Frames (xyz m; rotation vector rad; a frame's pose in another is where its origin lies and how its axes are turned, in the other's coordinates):
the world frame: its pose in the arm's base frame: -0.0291 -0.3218 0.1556 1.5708 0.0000 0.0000
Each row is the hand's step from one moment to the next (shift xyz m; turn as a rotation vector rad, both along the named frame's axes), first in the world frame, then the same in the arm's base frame.
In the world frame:
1: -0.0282 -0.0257 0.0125 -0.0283 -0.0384 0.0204
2: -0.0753 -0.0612 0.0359 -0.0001 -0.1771 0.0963
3: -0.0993 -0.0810 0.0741 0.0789 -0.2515 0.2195
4: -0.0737 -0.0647 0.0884 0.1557 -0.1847 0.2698
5: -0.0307 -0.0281 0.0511 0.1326 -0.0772 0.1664
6: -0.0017 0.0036 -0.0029 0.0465 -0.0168 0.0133
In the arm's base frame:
1: -0.0282 -0.0125 -0.0257 -0.0283 -0.0204 -0.0384
2: -0.0753 -0.0359 -0.0612 -0.0001 -0.0963 -0.1771
3: -0.0993 -0.0741 -0.0810 0.0789 -0.2195 -0.2515
4: -0.0737 -0.0884 -0.0647 0.1557 -0.2698 -0.1847
5: -0.0307 -0.0511 -0.0281 0.1326 -0.1664 -0.0772
6: -0.0017 0.0029 0.0036 0.0465 -0.0133 -0.0168

